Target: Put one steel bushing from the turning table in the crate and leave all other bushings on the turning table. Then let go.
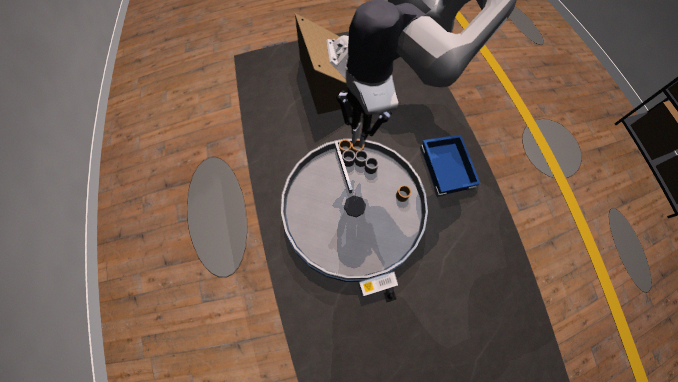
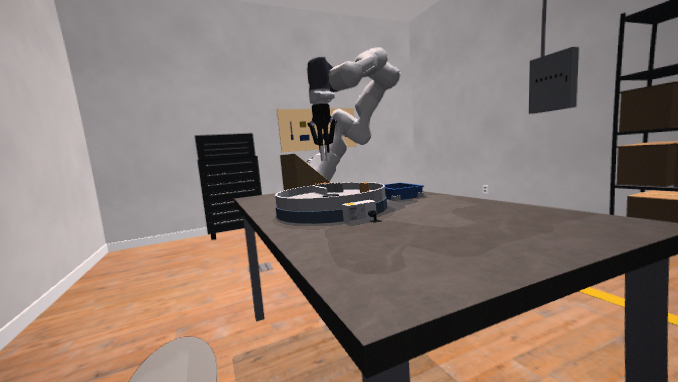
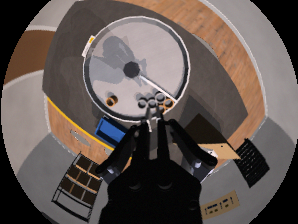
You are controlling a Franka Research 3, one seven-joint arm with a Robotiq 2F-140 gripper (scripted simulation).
Path:
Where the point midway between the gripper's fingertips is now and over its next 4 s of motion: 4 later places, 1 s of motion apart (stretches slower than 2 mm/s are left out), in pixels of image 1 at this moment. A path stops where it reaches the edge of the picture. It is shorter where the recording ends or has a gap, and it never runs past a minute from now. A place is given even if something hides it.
My gripper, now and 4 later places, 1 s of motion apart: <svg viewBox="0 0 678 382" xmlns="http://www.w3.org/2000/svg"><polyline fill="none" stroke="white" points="358,141 358,162 357,164 357,167 357,169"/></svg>

